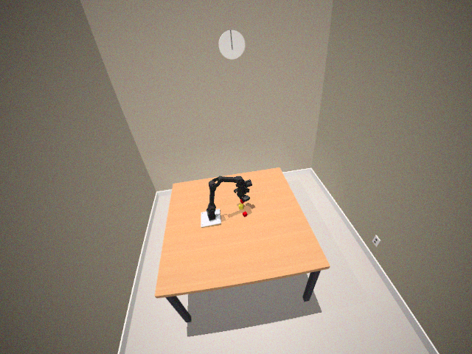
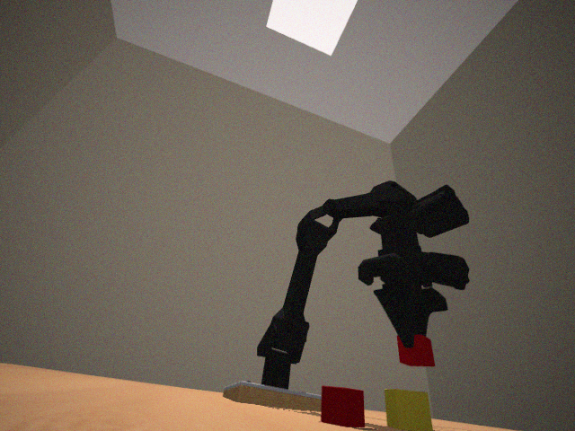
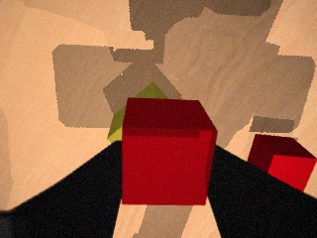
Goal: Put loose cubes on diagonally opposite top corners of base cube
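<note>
The yellow cube lies 2 cm behind my gripper tip, 1 cm to the right of it and 7 cm below it. The rest, counted from my gripper tip: red cube (1 cm behind, 11 cm to the right, 7 cm below).
</note>
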